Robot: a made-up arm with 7 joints. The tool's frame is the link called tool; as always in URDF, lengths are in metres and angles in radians.
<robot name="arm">
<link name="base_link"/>
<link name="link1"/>
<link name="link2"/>
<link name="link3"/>
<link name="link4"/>
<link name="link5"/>
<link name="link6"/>
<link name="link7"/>
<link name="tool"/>
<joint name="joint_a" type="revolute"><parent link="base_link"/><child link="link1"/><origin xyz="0 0 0.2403" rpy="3.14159 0 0"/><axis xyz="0 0 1"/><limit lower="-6.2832" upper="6.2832"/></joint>
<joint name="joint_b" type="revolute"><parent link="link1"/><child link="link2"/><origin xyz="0 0.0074 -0.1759" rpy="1.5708 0 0"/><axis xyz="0 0 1"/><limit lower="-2.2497" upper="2.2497"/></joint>
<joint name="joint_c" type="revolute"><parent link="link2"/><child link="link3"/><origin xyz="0 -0.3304 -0.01" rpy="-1.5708 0 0"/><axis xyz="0 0 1"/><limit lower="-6.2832" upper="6.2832"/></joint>
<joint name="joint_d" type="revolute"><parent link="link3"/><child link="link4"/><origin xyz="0 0.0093 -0.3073" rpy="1.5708 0 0"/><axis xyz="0 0 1"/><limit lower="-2.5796" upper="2.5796"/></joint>
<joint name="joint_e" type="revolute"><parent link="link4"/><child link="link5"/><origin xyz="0 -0.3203 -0.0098" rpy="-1.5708 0 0"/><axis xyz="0 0 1"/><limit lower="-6.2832" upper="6.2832"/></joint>
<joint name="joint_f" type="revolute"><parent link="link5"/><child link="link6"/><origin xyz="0 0.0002 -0.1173" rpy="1.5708 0 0"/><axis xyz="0 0 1"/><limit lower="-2.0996" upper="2.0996"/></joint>
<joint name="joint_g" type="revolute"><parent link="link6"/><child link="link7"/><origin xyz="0 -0.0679 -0.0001" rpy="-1.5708 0 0"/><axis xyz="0 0 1"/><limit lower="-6.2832" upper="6.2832"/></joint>
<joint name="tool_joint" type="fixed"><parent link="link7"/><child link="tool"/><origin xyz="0 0 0" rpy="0 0 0"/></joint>
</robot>
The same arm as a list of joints. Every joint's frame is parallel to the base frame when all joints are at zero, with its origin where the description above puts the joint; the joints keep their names.
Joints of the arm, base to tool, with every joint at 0 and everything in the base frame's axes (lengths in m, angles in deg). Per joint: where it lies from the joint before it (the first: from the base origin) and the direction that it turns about. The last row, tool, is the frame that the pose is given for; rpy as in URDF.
joint_a: origin 0.0000 0.0000 0.2403 axis -z
joint_b: origin 0.0000 -0.0074 0.1759 axis +y
joint_c: origin 0.0000 -0.0100 0.3304 axis -z
joint_d: origin 0.0000 -0.0093 0.3073 axis +y
joint_e: origin 0.0000 -0.0098 0.3203 axis -z
joint_f: origin 0.0000 -0.0002 0.1173 axis +y
joint_g: origin 0.0000 -0.0001 0.0679 axis -z
tool: origin 0.0000 0.0000 0.0000 rpy 180.00 0.00 0.00
Joint limits (deg, base to tool): -360.00..360.00 -128.90..128.90 -360.00..360.00 -147.80..147.80 -360.00..360.00 -120.30..120.30 -360.00..360.00

